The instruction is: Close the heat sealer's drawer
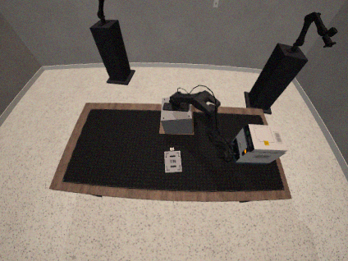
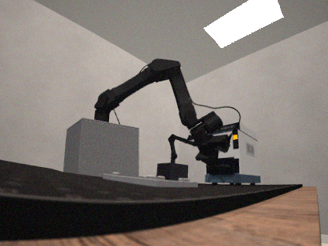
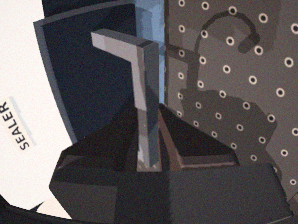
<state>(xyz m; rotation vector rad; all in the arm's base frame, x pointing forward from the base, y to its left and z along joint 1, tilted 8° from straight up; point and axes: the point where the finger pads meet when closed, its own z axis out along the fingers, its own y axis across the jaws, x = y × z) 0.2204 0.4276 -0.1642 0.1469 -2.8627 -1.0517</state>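
Now: hand 110 mm to the right of the sealer drawer, 10 mm past it and 10 mm above it.
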